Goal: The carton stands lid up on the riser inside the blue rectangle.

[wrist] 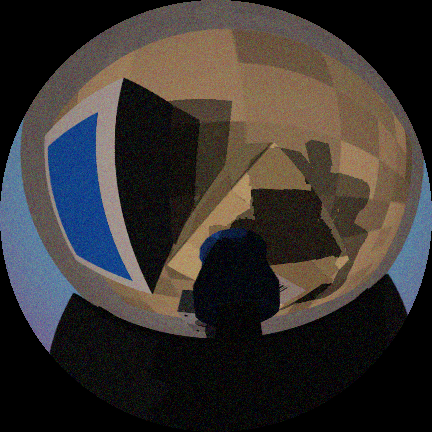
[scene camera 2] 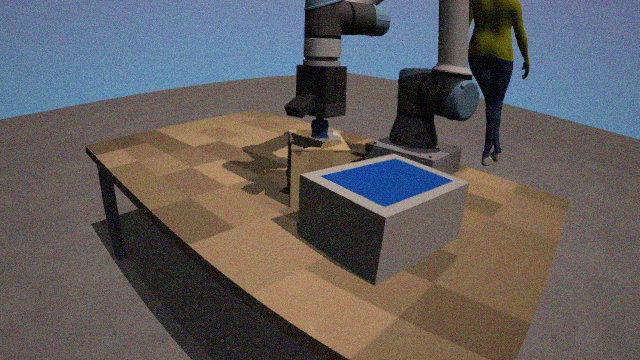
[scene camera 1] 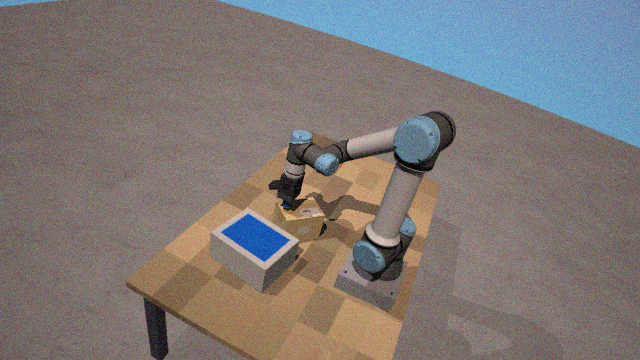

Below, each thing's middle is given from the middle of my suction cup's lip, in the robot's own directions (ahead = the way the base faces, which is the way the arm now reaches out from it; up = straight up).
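Cardboard carton (wrist: 259, 188): 50 mm behind my suction cup, 50 mm to the right of it, 100 mm below it.
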